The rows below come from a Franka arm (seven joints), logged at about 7 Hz.
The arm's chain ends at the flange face. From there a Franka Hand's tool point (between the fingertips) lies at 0.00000 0.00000 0.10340 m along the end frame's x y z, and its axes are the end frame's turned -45 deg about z.
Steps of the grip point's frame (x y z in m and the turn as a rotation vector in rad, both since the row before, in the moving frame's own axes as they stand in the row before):
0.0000, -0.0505, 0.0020, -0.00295, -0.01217, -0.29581
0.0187, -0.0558, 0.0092, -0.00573, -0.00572, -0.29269
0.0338, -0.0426, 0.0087, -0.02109, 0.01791, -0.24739
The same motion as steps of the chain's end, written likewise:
-0.0352, -0.0369, 0.0020, -0.01069, -0.00652, -0.29581
-0.0264, -0.0535, 0.0092, -0.00810, 0.00001, -0.29269
-0.0091, -0.0539, 0.0087, -0.00225, 0.02758, -0.24739

